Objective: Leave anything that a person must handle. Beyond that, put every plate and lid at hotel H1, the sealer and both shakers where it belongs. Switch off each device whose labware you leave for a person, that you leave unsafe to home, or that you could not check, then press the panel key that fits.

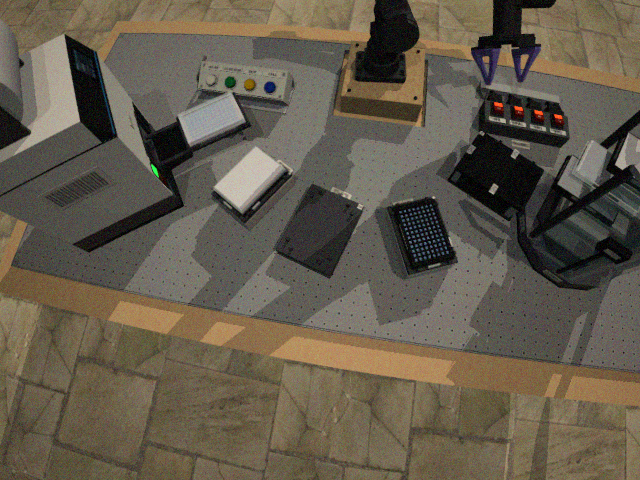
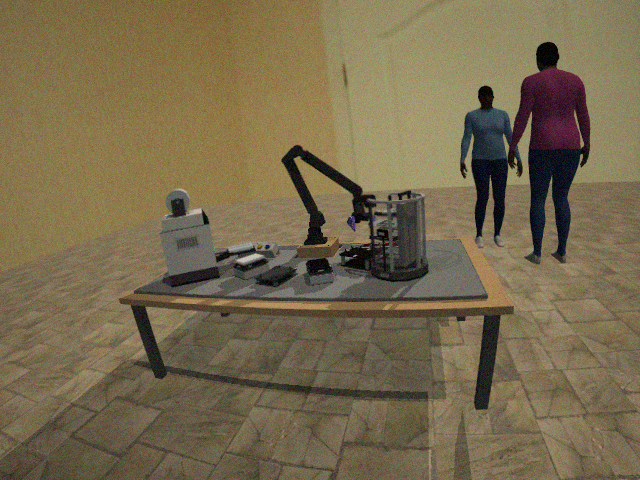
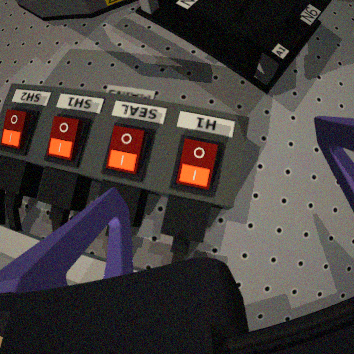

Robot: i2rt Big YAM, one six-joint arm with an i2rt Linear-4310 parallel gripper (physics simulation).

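Frame: origin at the arm's base, x ahead, y left, z up, level; centimetres.
Where they show: gripper, fingertip midpoint: (image 1: 504, 83) (image 2: 363, 231) (image 3: 216, 163); arm's base, link origin: (image 1: 380, 69) (image 2: 316, 242).
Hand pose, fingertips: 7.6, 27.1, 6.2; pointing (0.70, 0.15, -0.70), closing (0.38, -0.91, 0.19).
Each offset is from my fingertips to the top centre of the thing, as dx, dy, dz. "spot": to the spot under its first point.
My gripper (image 1: 505, 81) (image 2: 362, 223) (image 3: 216, 163) is open and empty above the power strip (image 1: 523, 130) (image 3: 240, 172). Its switches H1 @(+1.3, +1.0, -5.9) (image 3: 197, 164), SEAL @(spot: +1.8, +5.9, -6.2) (image 3: 125, 149), SH1 @(spot: +2.3, +10.8, -6.2) (image 3: 63, 137) and SH2 @(spot: +2.8, +15.7, -6.2) (image 3: 14, 129) are lit on the I side. The sealer @(+26.1, -85.9, +34.4) (image 1: 77, 149) (image 2: 187, 250) shows a green light; a pale plate @(+12.8, -63.3, -0.3) (image 1: 212, 118) lies on its extended tray. A white-topped plate @(+25.6, -53.3, -3.0) (image 1: 250, 178) sits on one shaker, a black plate with blue wells @(+34.4, -18.4, -4.3) (image 1: 424, 232) on the other. Hotel H1 (image 1: 529, 253) (image 2: 398, 273) stands at the right with pale labware (image 1: 591, 160) inside, partly hidden by its bars.
The key panel @(spot: +1.9, -49.9, -5.5) (image 1: 281, 93) has white, green, yellow and blue keys. A dark flat pad @(spot: +33.6, -38.4, -8.1) (image 1: 320, 227) lies between the shakers. A black labelled stand (image 1: 496, 173) (image 3: 230, 35) lies between strip and hotel. Two people (image 2: 487, 131) (image 2: 552, 111) stand behind the table.
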